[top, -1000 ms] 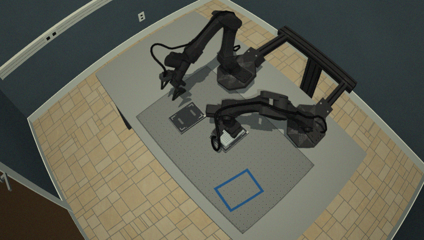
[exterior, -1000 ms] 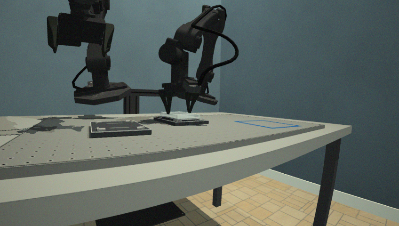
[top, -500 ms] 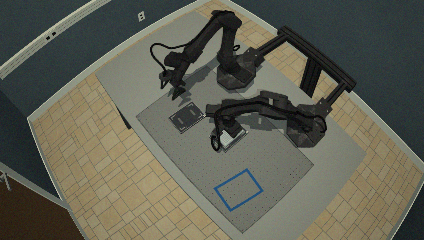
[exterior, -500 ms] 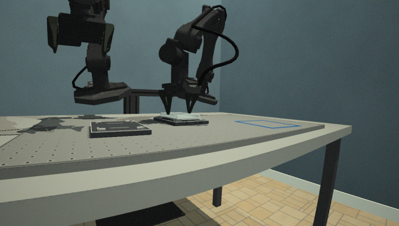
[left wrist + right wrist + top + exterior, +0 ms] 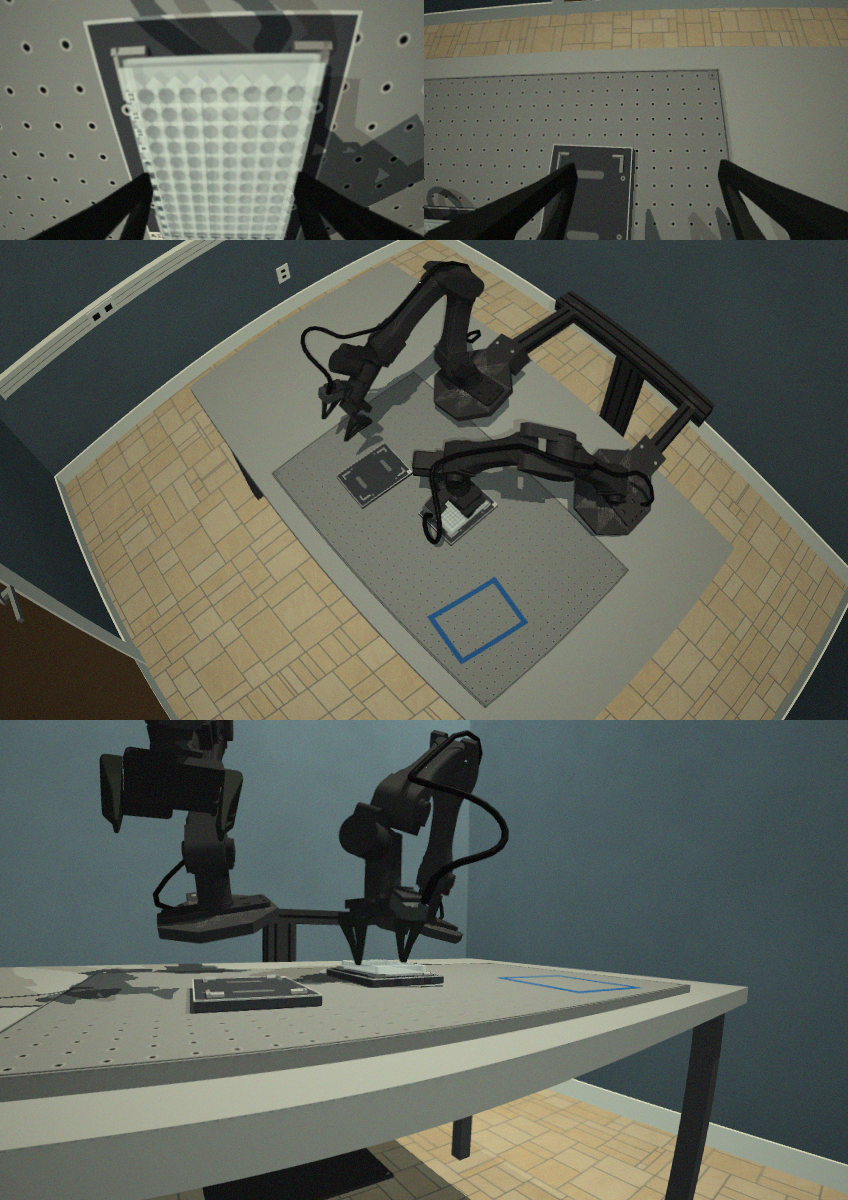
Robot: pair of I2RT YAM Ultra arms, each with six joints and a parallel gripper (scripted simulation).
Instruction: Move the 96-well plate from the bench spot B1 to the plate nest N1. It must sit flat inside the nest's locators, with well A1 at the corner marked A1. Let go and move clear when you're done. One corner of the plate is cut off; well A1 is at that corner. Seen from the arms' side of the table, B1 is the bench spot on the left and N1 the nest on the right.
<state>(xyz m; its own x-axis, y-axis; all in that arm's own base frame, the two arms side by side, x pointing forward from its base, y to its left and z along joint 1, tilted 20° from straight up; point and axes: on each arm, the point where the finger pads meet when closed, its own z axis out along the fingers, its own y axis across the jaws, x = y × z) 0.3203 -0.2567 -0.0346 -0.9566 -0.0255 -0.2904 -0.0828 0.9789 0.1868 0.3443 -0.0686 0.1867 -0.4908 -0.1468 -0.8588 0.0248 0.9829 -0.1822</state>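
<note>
The 96-well plate lies 1 cm below my left hand. From my left hand the other things lie so: A1 label (7 cm behind, 6 cm to the left, 2 cm below).
Now: right hand 320 mm to the right of the 96-well plate, 150 mm above it and 100 mm past it. Also, from my right hand: A1 label: 380 mm to the left, 180 mm behind, 160 mm below.
</note>
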